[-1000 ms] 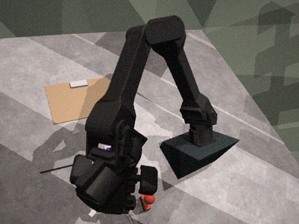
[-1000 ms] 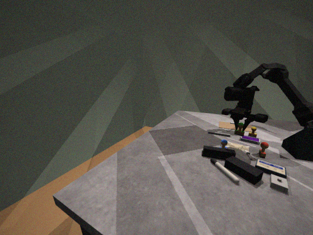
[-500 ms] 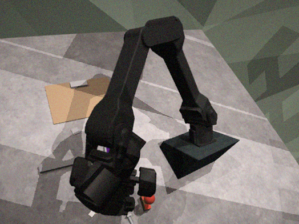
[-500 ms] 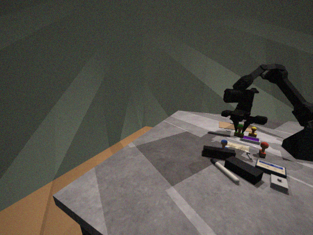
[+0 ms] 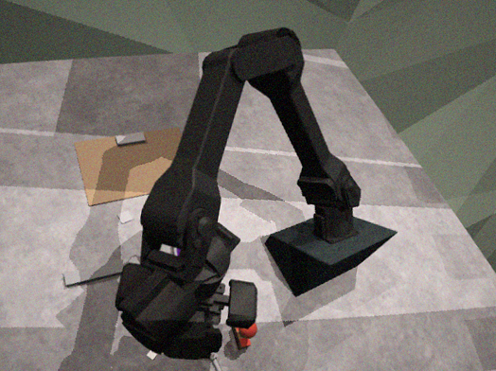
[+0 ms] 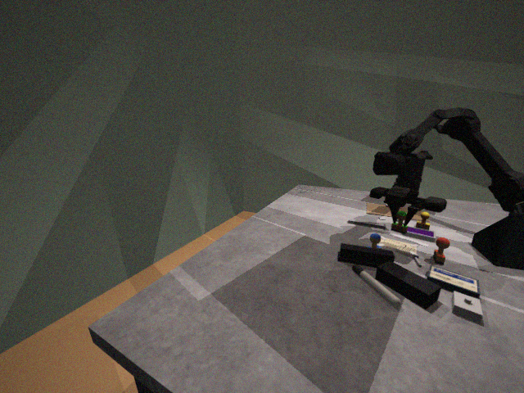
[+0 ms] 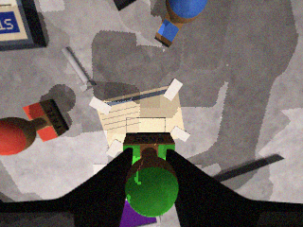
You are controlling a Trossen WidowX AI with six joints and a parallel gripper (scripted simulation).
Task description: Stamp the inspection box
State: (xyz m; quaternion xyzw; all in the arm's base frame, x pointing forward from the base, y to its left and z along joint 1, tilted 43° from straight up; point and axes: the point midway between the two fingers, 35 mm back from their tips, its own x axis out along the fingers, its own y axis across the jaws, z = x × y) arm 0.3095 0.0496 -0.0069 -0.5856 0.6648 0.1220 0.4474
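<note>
My gripper tip is now 7 cm above the cream card and 1 cm to the right of it. Also, from my gripper tip: blue stamp 9 cm to the left, 7 cm ahead, 5 cm below; red stamp 10 cm behind, 5 cm to the left, 5 cm below; green stamp right at my gripper tip.
</note>
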